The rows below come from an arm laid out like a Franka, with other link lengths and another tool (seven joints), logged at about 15 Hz.
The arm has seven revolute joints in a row. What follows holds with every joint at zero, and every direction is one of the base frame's. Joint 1 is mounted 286.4 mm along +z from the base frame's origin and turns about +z. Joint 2 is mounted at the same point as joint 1 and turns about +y. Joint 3 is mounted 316 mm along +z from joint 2 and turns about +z. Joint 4 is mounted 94 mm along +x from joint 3 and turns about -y. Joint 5 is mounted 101.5 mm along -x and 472.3 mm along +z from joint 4 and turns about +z. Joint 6 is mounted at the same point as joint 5 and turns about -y. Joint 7 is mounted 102.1 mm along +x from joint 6 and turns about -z. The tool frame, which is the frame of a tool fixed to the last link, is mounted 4 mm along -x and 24 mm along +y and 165.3 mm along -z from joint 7; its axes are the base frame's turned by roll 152.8, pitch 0 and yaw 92.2 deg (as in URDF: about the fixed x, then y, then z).
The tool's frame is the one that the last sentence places.
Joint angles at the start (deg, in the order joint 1, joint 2, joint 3, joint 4, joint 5, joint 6, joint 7):
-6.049, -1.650, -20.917, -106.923, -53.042, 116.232, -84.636
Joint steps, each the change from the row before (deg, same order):
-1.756, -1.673, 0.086, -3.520, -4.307, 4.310, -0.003
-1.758, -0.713, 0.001, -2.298, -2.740, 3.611, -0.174
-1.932, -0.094, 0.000, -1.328, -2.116, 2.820, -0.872
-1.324, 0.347, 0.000, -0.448, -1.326, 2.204, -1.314
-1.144, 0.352, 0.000, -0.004, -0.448, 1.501, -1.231
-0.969, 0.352, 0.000, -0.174, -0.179, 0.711, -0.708
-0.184, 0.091, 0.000, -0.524, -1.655, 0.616, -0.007
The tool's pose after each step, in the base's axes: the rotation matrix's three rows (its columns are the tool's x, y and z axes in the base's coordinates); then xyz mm. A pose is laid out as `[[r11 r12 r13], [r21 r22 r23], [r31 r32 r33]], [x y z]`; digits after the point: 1 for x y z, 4 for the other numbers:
[[-0.9942 0.1066 0.0133], [0.0907 0.8992 -0.4280], [-0.0576 -0.4243 -0.9037]], [558.5 -408.5 464.8]
[[-0.9974 0.0690 0.0213], [0.0522 0.8921 -0.4488], [-0.0500 -0.4465 -0.8934]], [549.3 -421.0 454.8]
[[-0.9992 0.0351 0.0166], [0.0233 0.8851 -0.4648], [-0.0310 -0.4640 -0.8853]], [539.9 -436.2 446.8]
[[-0.9999 -0.0012 0.0122], [-0.0068 0.8797 -0.4756], [-0.0101 -0.4756 -0.8796]], [536.1 -447.0 442.0]
[[-0.9997 -0.0220 0.0086], [-0.0234 0.8772 -0.4795], [0.0030 -0.4796 -0.8775]], [532.3 -456.7 440.2]
[[-0.9996 -0.0297 -0.0024], [-0.0249 0.8776 -0.4788], [0.0163 -0.4785 -0.8779]], [527.1 -465.0 435.4]
[[-0.9985 -0.0534 -0.0104], [-0.0414 0.8692 -0.4927], [0.0354 -0.4916 -0.8701]], [526.5 -466.1 430.9]

